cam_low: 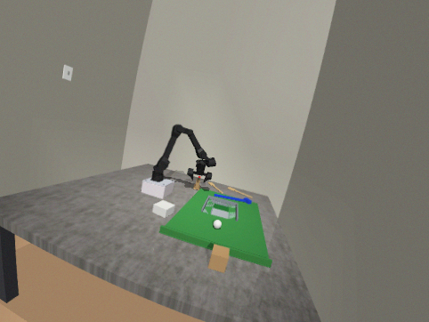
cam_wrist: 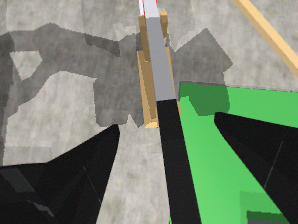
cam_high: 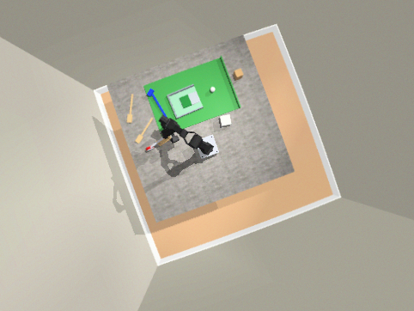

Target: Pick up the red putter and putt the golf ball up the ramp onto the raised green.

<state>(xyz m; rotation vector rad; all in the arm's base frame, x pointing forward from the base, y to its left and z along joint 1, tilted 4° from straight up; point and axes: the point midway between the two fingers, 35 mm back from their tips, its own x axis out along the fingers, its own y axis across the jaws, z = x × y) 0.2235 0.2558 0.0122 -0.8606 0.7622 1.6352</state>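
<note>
My gripper tip is now 8 cm to the right of the red putter, 2 cm past it and 1 cm above it. The rest, counted from my gripper tip: tan cube 74 cm to the right, 29 cm ahead, 4 cm below; then white golf ball 49 cm to the right, 25 cm ahead, 5 cm below; then white box 50 cm to the right, 5 cm below, 5 cm behind.
</note>
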